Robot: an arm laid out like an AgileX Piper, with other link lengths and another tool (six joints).
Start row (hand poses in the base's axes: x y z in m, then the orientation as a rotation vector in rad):
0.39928, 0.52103, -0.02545, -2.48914, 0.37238, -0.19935
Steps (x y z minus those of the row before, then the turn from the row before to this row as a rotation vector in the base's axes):
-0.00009, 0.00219, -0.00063, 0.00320, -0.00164, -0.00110
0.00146, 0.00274, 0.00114, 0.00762, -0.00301, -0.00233
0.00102, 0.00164, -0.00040, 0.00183, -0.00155, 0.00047
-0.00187, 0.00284, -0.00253, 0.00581, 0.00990, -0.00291
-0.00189, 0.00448, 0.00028, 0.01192, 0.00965, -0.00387
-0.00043, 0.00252, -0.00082, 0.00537, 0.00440, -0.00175
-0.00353, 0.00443, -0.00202, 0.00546, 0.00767, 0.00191
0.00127, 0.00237, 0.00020, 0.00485, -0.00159, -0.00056
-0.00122, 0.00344, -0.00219, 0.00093, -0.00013, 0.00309
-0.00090, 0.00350, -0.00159, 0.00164, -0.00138, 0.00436
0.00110, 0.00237, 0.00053, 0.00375, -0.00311, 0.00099
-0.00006, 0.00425, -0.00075, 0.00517, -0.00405, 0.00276
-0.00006, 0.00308, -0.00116, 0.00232, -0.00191, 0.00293
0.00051, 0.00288, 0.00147, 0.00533, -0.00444, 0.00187
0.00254, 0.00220, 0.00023, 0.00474, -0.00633, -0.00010
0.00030, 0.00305, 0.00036, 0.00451, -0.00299, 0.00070
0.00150, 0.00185, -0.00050, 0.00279, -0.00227, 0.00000
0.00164, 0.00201, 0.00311, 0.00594, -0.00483, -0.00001
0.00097, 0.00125, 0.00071, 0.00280, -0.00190, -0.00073
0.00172, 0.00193, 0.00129, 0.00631, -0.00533, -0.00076
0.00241, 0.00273, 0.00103, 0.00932, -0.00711, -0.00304
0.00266, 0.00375, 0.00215, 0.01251, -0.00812, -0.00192
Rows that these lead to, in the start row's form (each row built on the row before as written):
0.39919, 0.52322, -0.02608, -2.48553, 0.37312, -0.20108
0.40065, 0.52596, -0.02494, -2.47715, 0.37487, -0.20396
0.40167, 0.52760, -0.02534, -2.47512, 0.37366, -0.20524
0.39980, 0.53044, -0.02787, -2.47084, 0.38154, -0.19291
0.39791, 0.53492, -0.02759, -2.46030, 0.39052, -0.17988
0.39748, 0.53744, -0.02841, -2.45554, 0.39457, -0.17397
0.39395, 0.54187, -0.03043, -2.45182, 0.39551, -0.16251
0.39522, 0.54424, -0.03023, -2.44669, 0.39546, -0.16355
0.39400, 0.54768, -0.03242, -2.44625, 0.39160, -0.16217
0.39310, 0.55118, -0.03401, -2.44509, 0.38562, -0.16161
0.39420, 0.55355, -0.03348, -2.44103, 0.38301, -0.16411
0.39414, 0.55780, -0.03423, -2.43568, 0.37782, -0.16665
0.39408, 0.56088, -0.03539, -2.43351, 0.37338, -0.16717
0.39459, 0.56376, -0.03392, -2.42779, 0.36911, -0.17053
0.39713, 0.56596, -0.03369, -2.42203, 0.36641, -0.17715
0.39743, 0.56901, -0.03333, -2.41718, 0.36424, -0.17943
0.39893, 0.57086, -0.03383, -2.41404, 0.36323, -0.18154
0.40057, 0.57287, -0.03072, -2.40735, 0.36110, -0.18602
0.40154, 0.57412, -0.03001, -2.40416, 0.36115, -0.18800
0.40326, 0.57605, -0.02872, -2.39691, 0.35970, -0.19330
0.40567, 0.57878, -0.02769, -2.38605, 0.36022, -0.20106
0.40833, 0.58253, -0.02554, -2.37200, 0.35898, -0.20874

